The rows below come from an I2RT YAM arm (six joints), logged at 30 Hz.
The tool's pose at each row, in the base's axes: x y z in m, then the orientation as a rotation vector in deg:
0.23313 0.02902 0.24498 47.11 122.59 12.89
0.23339 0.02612 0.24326 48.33 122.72 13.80
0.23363 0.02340 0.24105 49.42 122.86 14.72
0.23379 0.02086 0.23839 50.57 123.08 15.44
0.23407 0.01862 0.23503 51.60 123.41 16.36
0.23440 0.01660 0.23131 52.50 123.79 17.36
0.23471 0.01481 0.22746 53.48 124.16 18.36
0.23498 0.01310 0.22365 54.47 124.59 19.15
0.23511 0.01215 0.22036 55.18 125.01 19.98
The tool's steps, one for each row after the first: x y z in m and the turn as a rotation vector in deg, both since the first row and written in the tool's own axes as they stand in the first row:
-0.00085 -0.00283 0.00165 -0.05 0.60 1.12
-0.00126 -0.00573 0.00358 -0.15 1.20 2.15
-0.00124 -0.00872 0.00573 -0.08 1.83 3.14
-0.00064 -0.01172 0.00838 -0.14 2.61 4.08
0.00029 -0.01467 0.01129 -0.29 3.44 4.94
0.00147 -0.01751 0.01424 -0.40 4.28 5.85
0.00268 -0.02028 0.01712 -0.36 5.11 6.69
0.00411 -0.02233 0.01948 -0.45 5.90 7.35

